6 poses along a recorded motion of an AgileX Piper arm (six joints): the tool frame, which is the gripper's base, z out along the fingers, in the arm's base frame.
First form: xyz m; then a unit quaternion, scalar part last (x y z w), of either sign.
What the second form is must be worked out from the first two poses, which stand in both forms.
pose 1, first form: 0.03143, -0.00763, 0.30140, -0.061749, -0.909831, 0.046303, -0.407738
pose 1, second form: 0.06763, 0.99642, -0.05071, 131.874, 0.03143, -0.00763, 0.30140
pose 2, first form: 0.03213, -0.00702, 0.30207, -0.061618, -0.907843, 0.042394, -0.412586
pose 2, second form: 0.06764, 0.99662, -0.04654, 131.265, 0.03213, -0.00702, 0.30207
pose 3, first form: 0.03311, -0.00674, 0.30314, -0.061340, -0.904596, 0.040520, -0.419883
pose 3, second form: 0.06759, 0.99671, -0.04465, 130.346, 0.03311, -0.00674, 0.30314
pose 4, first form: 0.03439, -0.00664, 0.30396, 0.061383, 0.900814, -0.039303, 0.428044
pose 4, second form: 0.06792, 0.99674, -0.04349, 129.313, 0.03439, -0.00664, 0.30396
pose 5, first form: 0.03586, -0.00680, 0.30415, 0.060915, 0.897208, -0.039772, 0.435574
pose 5, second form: 0.06767, 0.99673, -0.04418, 128.356, 0.03586, -0.00680, 0.30415
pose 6, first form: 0.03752, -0.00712, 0.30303, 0.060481, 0.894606, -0.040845, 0.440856
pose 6, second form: 0.06738, 0.99669, -0.04551, 127.683, 0.03752, -0.00712, 0.30303
